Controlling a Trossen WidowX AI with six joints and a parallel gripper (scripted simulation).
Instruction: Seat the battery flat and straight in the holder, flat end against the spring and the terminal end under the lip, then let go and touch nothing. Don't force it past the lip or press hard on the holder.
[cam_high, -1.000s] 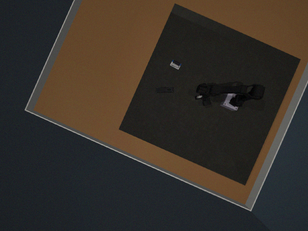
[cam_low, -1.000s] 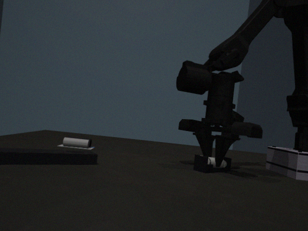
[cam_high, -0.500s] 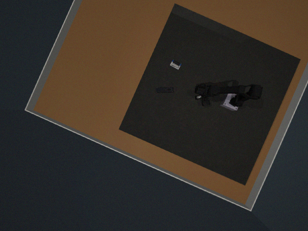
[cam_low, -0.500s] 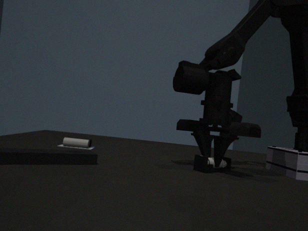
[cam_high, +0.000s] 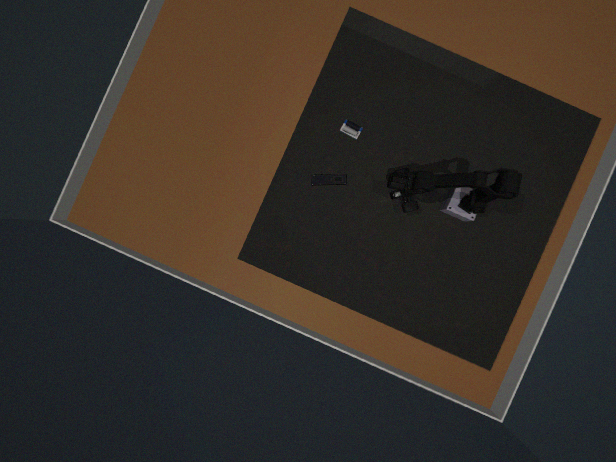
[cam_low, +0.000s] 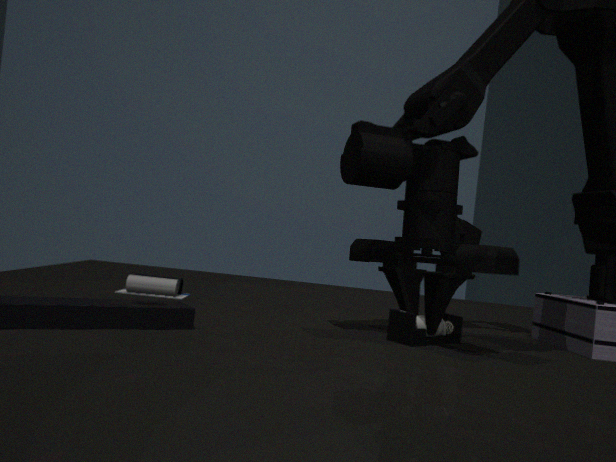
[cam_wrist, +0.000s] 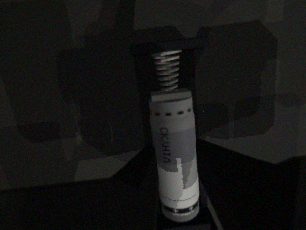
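The battery is 1 cm above my gripper tip. The rest, counted from my gripper tip: black slab: 31 cm ahead, 14 cm to the left, 1 cm above.
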